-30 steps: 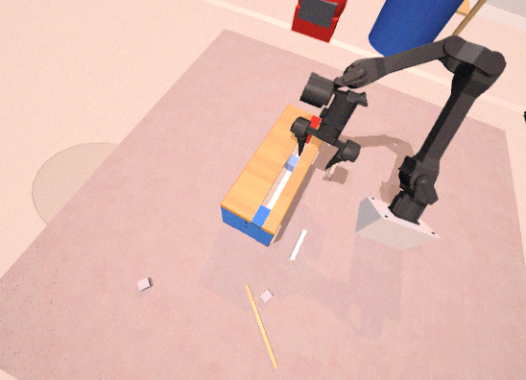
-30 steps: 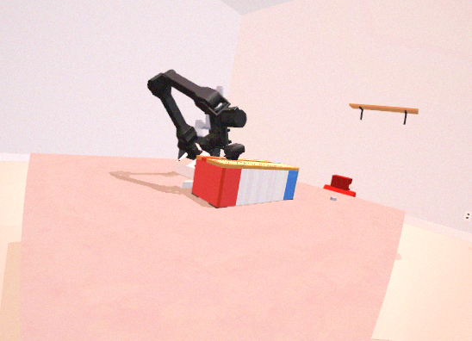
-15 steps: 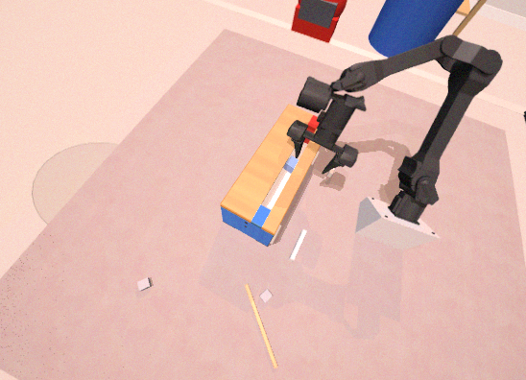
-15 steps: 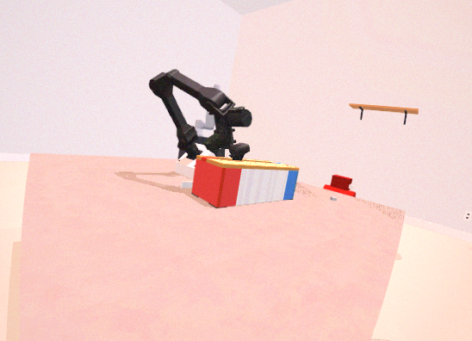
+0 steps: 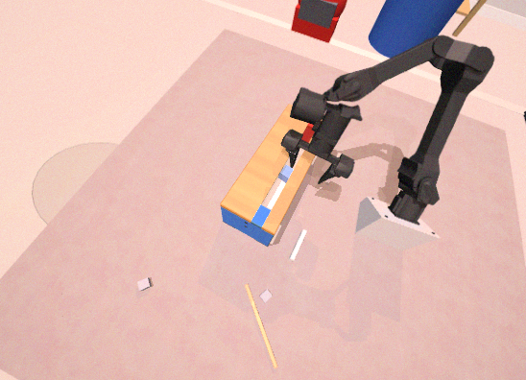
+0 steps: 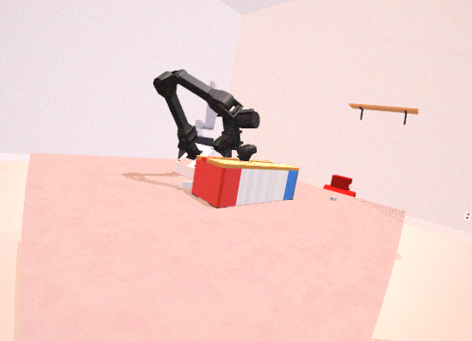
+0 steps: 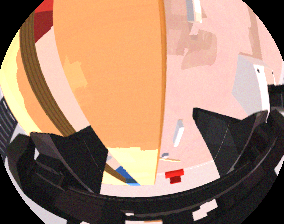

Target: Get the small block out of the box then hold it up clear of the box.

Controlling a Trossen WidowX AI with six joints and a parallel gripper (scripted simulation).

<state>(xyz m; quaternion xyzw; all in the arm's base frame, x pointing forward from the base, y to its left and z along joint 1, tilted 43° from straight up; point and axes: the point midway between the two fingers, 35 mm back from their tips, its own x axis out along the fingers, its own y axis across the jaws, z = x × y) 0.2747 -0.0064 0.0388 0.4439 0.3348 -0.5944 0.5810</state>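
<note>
My gripper tip is 50 mm short of the light-blue block and 10 mm to the right of it. Also, from my gripper tip: box 40 mm ahead, 10 mm to the left, 20 mm below; thin yellow stick 10 mm behind, 380 mm to the left, 80 mm below.
</note>
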